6 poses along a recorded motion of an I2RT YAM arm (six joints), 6.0 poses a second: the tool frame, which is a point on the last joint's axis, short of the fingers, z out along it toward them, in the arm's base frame.
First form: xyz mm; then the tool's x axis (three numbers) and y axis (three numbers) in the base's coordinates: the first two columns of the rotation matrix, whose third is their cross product.
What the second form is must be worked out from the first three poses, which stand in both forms.
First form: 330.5 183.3 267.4 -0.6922 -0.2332 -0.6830 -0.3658 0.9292 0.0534
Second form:
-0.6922 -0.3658 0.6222 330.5
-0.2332 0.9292 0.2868 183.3
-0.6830 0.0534 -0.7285 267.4
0 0 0 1

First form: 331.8 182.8 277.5 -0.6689 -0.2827 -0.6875 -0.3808 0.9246 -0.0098
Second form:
-0.6689 -0.3808 0.6384 331.8
-0.2827 0.9246 0.2552 182.8
-0.6875 -0.0098 -0.7261 277.5
0 0 0 1

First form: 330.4 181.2 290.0 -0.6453 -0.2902 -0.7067 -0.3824 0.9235 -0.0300
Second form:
-0.6453 -0.3824 0.6613 330.4
-0.2902 0.9235 0.2509 181.2
-0.7067 -0.0300 -0.7069 290.0
0 0 0 1

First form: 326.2 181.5 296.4 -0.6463 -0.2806 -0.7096 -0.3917 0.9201 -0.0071
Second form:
-0.6463 -0.3917 0.6549 326.2
-0.2806 0.9201 0.2734 181.5
-0.7096 -0.0071 -0.7046 296.4
0 0 0 1

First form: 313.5 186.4 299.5 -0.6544 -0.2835 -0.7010 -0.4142 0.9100 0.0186
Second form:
-0.6544 -0.4142 0.6326 313.5
-0.2835 0.9100 0.3025 186.4
-0.7010 0.0186 -0.7129 299.5
0 0 0 1

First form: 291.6 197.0 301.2 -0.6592 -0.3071 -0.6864 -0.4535 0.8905 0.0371
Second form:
-0.6592 -0.4535 0.5998 291.6
-0.3071 0.8905 0.3357 197.0
-0.6864 0.0371 -0.7263 301.2
0 0 0 1

